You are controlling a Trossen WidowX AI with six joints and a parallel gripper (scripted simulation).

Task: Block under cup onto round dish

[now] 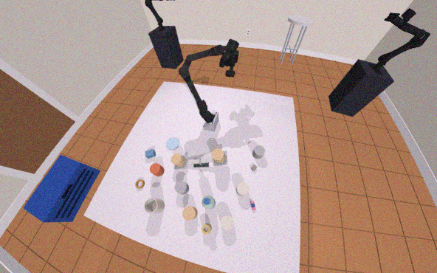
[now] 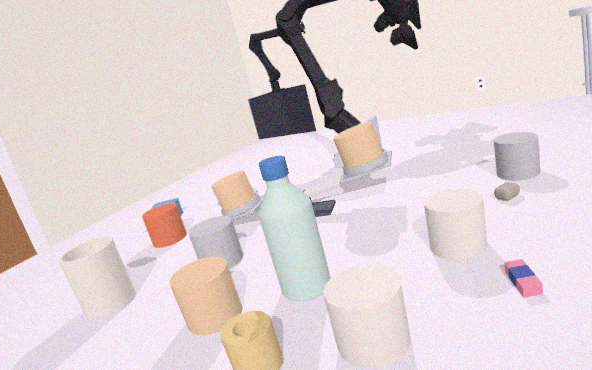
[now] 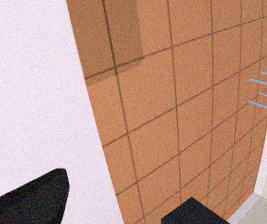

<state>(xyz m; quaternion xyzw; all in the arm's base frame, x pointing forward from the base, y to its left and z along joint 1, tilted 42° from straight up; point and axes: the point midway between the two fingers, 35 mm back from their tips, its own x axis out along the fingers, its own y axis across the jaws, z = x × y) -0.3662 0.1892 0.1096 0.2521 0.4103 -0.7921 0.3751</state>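
The tan cup is 750 mm ahead of my gripper tip, 180 mm to the right of it and 200 mm below it. The rest, counted from my gripper tip: pale blue round dish (620 mm ahead, 290 mm to the right, 250 mm below); grey block (740 mm ahead, 160 mm to the right, 210 mm below); small stone (630 mm ahead, 300 mm to the left, 250 mm below).
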